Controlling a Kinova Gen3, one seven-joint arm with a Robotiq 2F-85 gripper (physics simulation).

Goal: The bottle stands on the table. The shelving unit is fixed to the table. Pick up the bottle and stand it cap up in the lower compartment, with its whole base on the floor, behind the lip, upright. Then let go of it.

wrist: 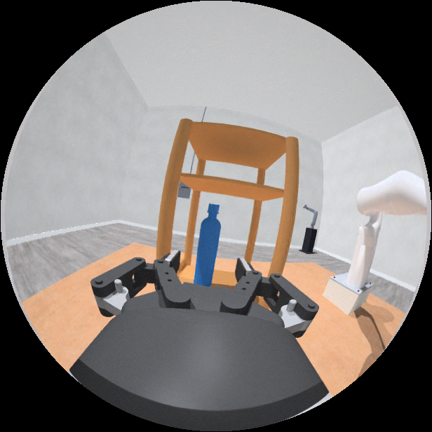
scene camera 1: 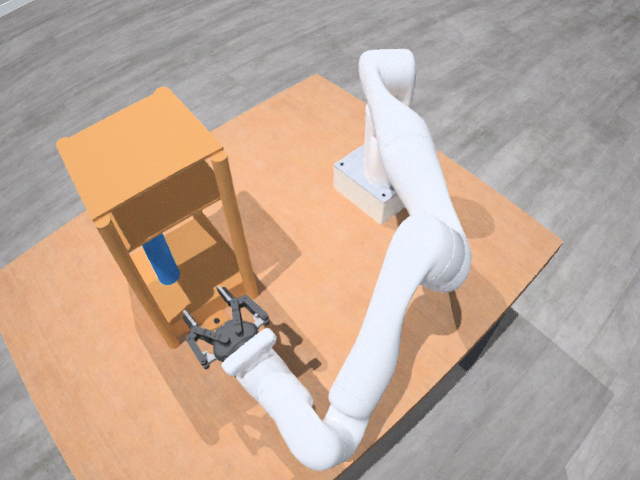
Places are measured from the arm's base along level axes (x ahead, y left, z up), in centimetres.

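Pixels of known places: gripper, fingertip midpoint: [scene camera 1: 201,300]; arm's base at its link origin: [scene camera 1: 382,172].
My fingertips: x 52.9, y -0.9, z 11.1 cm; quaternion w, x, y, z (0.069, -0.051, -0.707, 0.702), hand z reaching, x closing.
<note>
Ahead of a thing's pixels: the offset from my fingertips to its middle. "spot": to the spot under its first point. Level surfaces: height alone.
The blue bottle @(dz -3.4, dx -2.9, dy -18.2 cm) [scene camera 1: 162,263] [wrist: 208,245] stands cap up and looks upright inside the lower compartment of the orange shelving unit @(spot: dz +22.1, dx -6.0, dy -15.3 cm) [scene camera 1: 139,149] [wrist: 170,200]. Its upper part is hidden by the shelf in the scene view; its cap shows in the wrist view. Its base appears to rest on the compartment floor @(dz -13.9 cm) [scene camera 1: 193,235] [wrist: 227,277], behind the front lip; the gripper hides the lowest edge in the wrist view. My gripper [scene camera 1: 204,303] [wrist: 207,262] is open and empty, at the front opening between the front posts, with its fingers pointing at the bottle and apart from it.
The middle shelf @(spot: dz +11.4, dx -6.1, dy -11.2 cm) [scene camera 1: 170,204] [wrist: 235,186] spans the unit above the bottle. A front post stands on each side of my gripper. The arm's base block [scene camera 1: 361,193] [wrist: 347,292] stands on the table @(dz -19.5 cm) [scene camera 1: 310,258] [wrist: 60,305], to the right of the unit.
</note>
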